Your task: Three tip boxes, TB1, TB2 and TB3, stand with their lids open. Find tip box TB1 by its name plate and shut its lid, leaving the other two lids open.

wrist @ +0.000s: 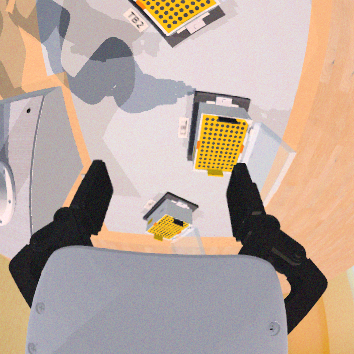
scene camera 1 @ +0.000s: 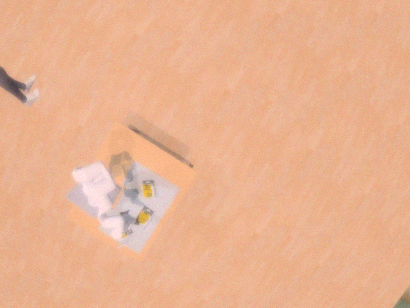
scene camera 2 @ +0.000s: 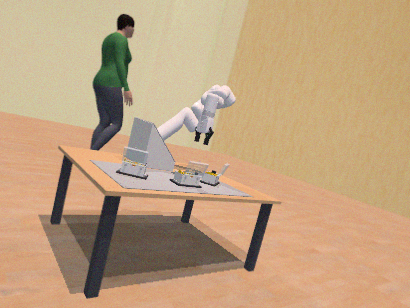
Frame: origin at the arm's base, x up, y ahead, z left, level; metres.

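Seen in the pictures: gripper, between the fingertips: (wrist: 167, 176) (scene camera 1: 133, 214) (scene camera 2: 200, 143); arm's base, origin of its link: (scene camera 2: 156, 137).
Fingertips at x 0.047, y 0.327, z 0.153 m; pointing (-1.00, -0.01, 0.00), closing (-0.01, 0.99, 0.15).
Note:
Pixels of each thing's middle, then the offset from my fingertips to it. Level surfaces: height alone.
- TB1, middle of its body: (wrist: 220, 148) (scene camera 1: 143, 217) dx -0.174, dy +0.089, dz -0.081 m
- TB2, middle of its body: (scene camera 1: 147, 190) dx -0.174, dy -0.039, dz +0.155 m
- third box, middle of its body: (wrist: 164, 219) (scene camera 2: 134, 168) dx -0.205, dy +0.018, dz -0.368 m
- grey mat, height of its surface: dx -0.238 m
- wooden table, height of its surface: dx -0.241 m
TB1 (wrist: 220, 145) (scene camera 1: 144, 216) (scene camera 2: 184, 178) is the middle box; its name plate (wrist: 183, 127) appears to read TB1. Its clear lid (wrist: 270, 157) stands open on the right in the wrist view. TB2 (wrist: 177, 12) (scene camera 1: 148, 189) (scene camera 2: 210, 178) is at the wrist view's top edge, its lid (scene camera 2: 225, 170) open in scene camera 2. The third box (wrist: 169, 226) (scene camera 2: 134, 169) has its lid open and an unreadable plate. My gripper (wrist: 167, 176) (scene camera 2: 201, 142) is open and empty, high above the mat. In the wrist view the right fingertip overlaps TB1's lower right corner.
The boxes stand on a grey mat (scene camera 2: 107, 170) on a wooden table (scene camera 2: 85, 167). A grey wedge-shaped arm mount (wrist: 57, 150) (scene camera 2: 152, 145) stands beside the mat. The arm partly covers the third box in scene camera 1. A person (scene camera 2: 112, 75) stands beyond the table.

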